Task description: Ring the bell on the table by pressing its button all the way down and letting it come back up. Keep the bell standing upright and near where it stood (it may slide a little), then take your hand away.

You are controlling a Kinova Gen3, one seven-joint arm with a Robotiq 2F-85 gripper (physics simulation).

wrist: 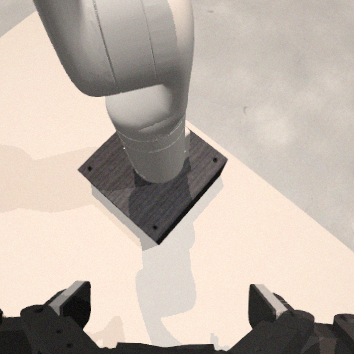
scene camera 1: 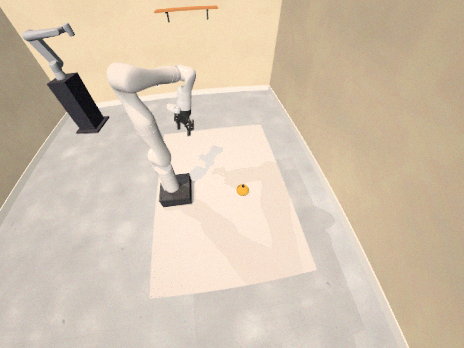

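Seen in the pictures: gripper, between the fingertips: (wrist: pixel 169 300) (scene camera 1: pixel 183 132); arm's base, origin of its link: (wrist: pixel 157 158) (scene camera 1: pixel 172 186).
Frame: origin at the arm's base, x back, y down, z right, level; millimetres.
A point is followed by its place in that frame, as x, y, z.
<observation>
The bell (scene camera 1: pixel 242 190) @(-453, 46, -8) is a small orange-yellow dome with a dark button on top. It stands upright on the pale table top (scene camera 1: pixel 215 270) @(-303, 85, 474) (wrist: pixel 40 250) @(-285, 86, 24), right of the robot's base in the scene view. The bell does not show in the wrist view. My gripper (scene camera 1: pixel 184 131) @(-105, -295, -173) (wrist: pixel 169 300) @(-105, -295, -173) is open and empty. It hangs high above the far left part of the table top, well away from the bell, with its fingers pointing down. In the wrist view its two fingers stand wide apart.
The arm's dark base block (scene camera 1: pixel 176 197) @(-43, 1, 80) (wrist: pixel 160 210) @(-55, 1, -77) stands at the left edge of the table top. A second grey arm (scene camera 1: pixel 45 47) stands on a black pedestal (scene camera 1: pixel 77 105) at the back left. An orange shelf (scene camera 1: pixel 186 9) hangs on the back wall.
</observation>
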